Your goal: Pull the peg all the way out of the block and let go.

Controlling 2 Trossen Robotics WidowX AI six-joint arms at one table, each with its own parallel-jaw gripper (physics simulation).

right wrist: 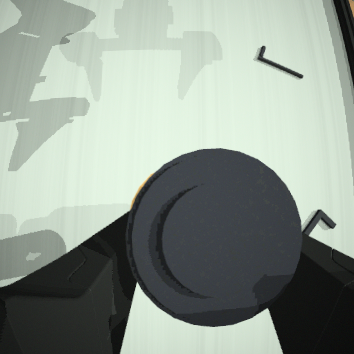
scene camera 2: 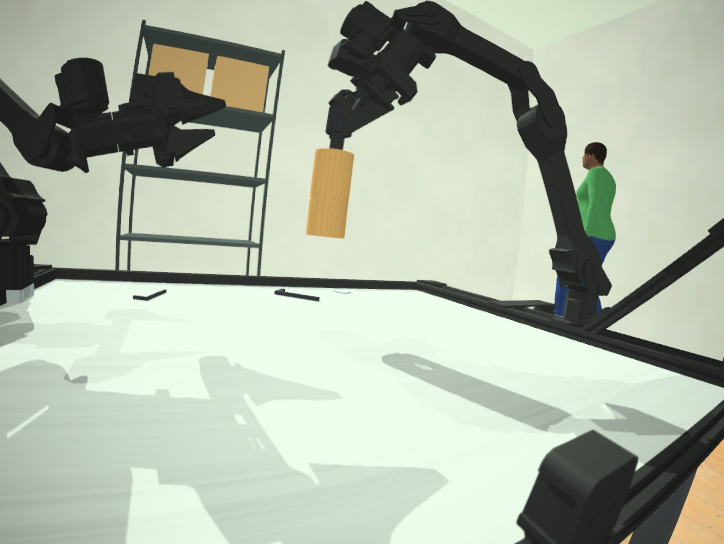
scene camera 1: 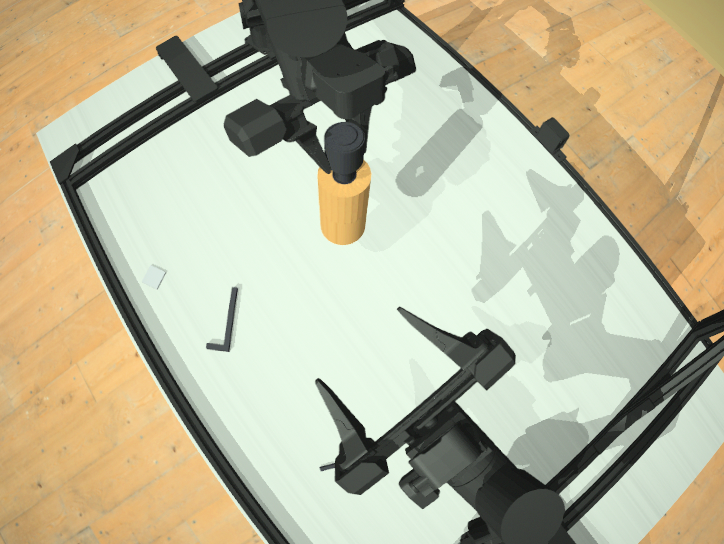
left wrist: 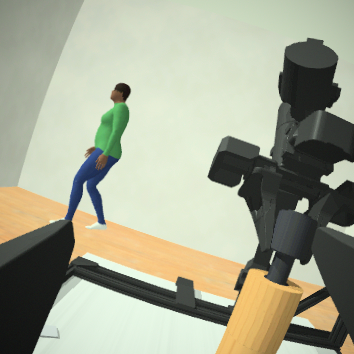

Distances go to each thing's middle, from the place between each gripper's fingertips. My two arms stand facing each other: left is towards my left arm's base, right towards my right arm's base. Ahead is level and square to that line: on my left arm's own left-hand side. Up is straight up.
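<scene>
Dark peg (scene camera 1: 344, 142): my left gripper is 18 cm to the left of it, 6 cm past it and 4 cm above it. Wooden cylindrical block (scene camera 2: 332, 171): 18 cm to the right of my left hand, 5 cm behind it and 11 cm below it.
Counted from my right hand: wooden cylindrical block 8 cm below, dark peg 2 cm below.
</scene>
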